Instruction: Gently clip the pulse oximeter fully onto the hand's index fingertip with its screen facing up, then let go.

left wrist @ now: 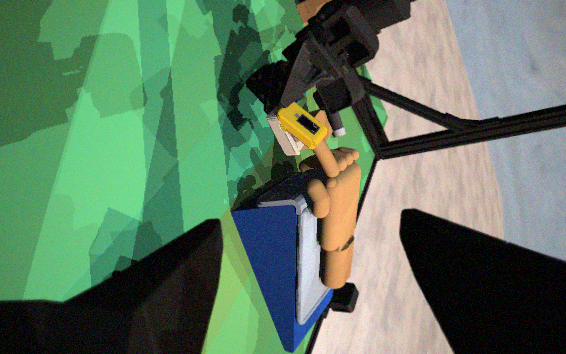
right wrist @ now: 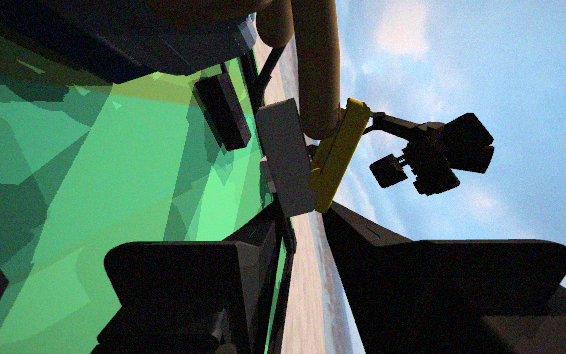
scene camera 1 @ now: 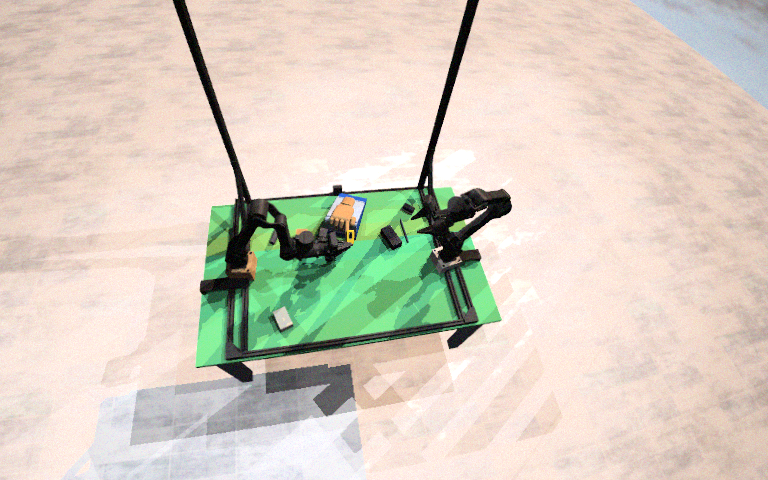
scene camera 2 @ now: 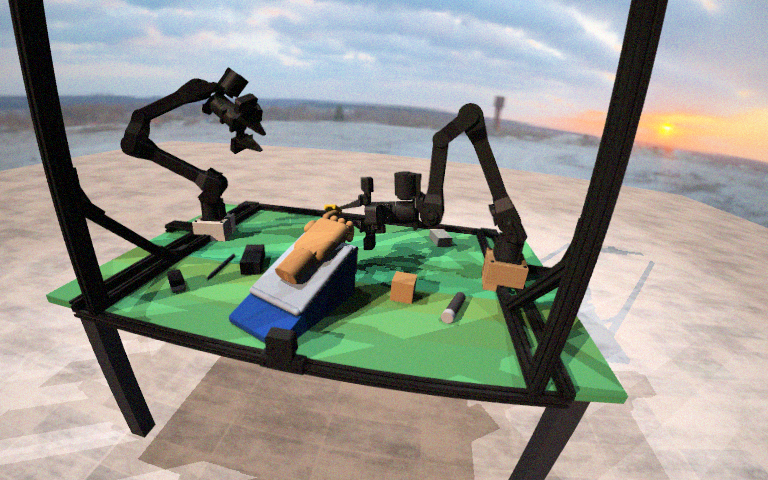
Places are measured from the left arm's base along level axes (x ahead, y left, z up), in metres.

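Pixels of known places: left gripper, fingertip midpoint: (left wrist: 311, 227) (right wrist: 413, 159) (scene camera 1: 413, 225) (scene camera 2: 263, 143); right gripper, fingertip midpoint: (left wrist: 274, 109) (right wrist: 302, 205) (scene camera 1: 351, 245); left arm's base, origin of the base link: (scene camera 1: 447, 255) (scene camera 2: 213, 217); right arm's base, origin of the base link: (scene camera 1: 239, 261) (scene camera 2: 506, 257).
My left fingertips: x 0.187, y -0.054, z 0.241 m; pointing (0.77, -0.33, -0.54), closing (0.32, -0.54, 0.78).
For each thing: its top centre in the pictures, then the offset to it from my left fingertips.
- yellow-topped pulse oximeter, middle of its top: (right wrist: 374, 137) (left wrist: 321, 122) (scene camera 2: 333, 201) (scene camera 1: 349, 232) dx +0.206, dy -0.124, dz -0.123 m
- black box, middle of its top: (right wrist: 237, 110) (scene camera 2: 252, 252) (scene camera 1: 391, 235) dx -0.004, dy -0.138, dz -0.265 m
- pen, middle of its top: (scene camera 2: 220, 264) dx -0.084, dy -0.165, dz -0.291 m
- small black block, middle of its top: (scene camera 2: 174, 274) (scene camera 1: 409, 206) dx -0.155, dy -0.266, dz -0.268 m
- orange cube, middle of its top: (left wrist: 322, 126) (scene camera 2: 404, 277) dx +0.377, dy -0.270, dz -0.250 m
- dark cylinder, middle of its top: (left wrist: 338, 111) (scene camera 2: 455, 301) dx +0.484, dy -0.330, dz -0.273 m
- grey box, middle of its top: (scene camera 2: 441, 233) (scene camera 1: 282, 317) dx +0.549, dy +0.071, dz -0.270 m
The yellow-topped pulse oximeter (scene camera 1: 350, 236) (scene camera 2: 330, 207) (left wrist: 300, 125) (right wrist: 340, 155) has its dark screen facing up. Its jaws are spread, and the index fingertip (right wrist: 319, 120) of the tan hand (scene camera 1: 344, 211) (scene camera 2: 322, 240) (left wrist: 340, 210) lies part way between them; a gap shows beyond the fingertip in the right wrist view. My right gripper (left wrist: 274, 109) (right wrist: 302, 205) is shut on the oximeter's rear end, opposite the hand. My left gripper (scene camera 1: 417, 224) (scene camera 2: 262, 142) (left wrist: 311, 227) is open and empty, high and away from the hand.
The hand rests on a blue wedge (scene camera 2: 334, 294) (left wrist: 265, 250) with a pale top. A black box (scene camera 1: 390, 236) (scene camera 2: 252, 259), pen (scene camera 2: 220, 266) and small black block (scene camera 2: 176, 280) lie on one side, an orange cube (scene camera 2: 403, 287) and dark cylinder (scene camera 2: 454, 305) on the other. A grey box (scene camera 1: 282, 318) (scene camera 2: 440, 237) lies apart.
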